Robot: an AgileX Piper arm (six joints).
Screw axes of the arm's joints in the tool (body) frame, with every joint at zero. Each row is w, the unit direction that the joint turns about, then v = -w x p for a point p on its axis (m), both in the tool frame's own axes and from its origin. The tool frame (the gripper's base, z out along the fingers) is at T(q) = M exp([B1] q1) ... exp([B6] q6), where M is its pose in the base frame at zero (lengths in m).
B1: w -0.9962 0 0.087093 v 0 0.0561 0
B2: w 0 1 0 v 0.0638 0 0.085
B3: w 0 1 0 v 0.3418 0 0.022
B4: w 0 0 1 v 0 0 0
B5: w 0 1 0 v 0.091 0 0
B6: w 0 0 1 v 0 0 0
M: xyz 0.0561 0 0.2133 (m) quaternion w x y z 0.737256 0 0.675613 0
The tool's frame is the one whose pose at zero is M.
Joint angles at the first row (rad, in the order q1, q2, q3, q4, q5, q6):
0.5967, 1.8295, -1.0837, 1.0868, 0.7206, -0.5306
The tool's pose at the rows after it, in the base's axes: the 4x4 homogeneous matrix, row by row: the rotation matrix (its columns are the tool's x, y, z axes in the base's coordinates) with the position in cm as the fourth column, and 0 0 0 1 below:
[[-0.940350, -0.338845, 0.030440, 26.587], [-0.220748, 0.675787, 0.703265, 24.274], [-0.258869, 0.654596, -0.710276, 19.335], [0, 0, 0, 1]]
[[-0.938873, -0.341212, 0.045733, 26.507], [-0.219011, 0.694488, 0.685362, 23.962], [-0.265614, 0.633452, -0.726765, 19.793], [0, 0, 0, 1]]
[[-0.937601, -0.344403, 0.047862, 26.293], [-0.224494, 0.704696, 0.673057, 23.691], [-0.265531, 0.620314, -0.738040, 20.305], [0, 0, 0, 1]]
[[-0.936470, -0.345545, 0.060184, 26.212], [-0.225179, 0.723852, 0.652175, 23.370], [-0.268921, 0.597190, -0.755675, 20.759], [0, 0, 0, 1]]
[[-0.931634, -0.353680, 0.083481, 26.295], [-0.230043, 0.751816, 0.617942, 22.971], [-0.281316, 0.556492, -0.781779, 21.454], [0, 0, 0, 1]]
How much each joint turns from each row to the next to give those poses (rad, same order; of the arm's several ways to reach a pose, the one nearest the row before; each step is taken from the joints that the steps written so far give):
0.0000, -0.0245, -0.0001, -0.0359, -0.0123, 0.0380
0.0000, -0.0192, 0.0001, -0.0537, -0.0081, 0.0479
0.0000, -0.0196, 0.0000, -0.0446, 0.0076, 0.0402
0.0000, -0.0177, -0.0028, -0.0607, -0.0006, 0.0539
0.0000, -0.0200, -0.0140, -0.0974, 0.0012, 0.0781

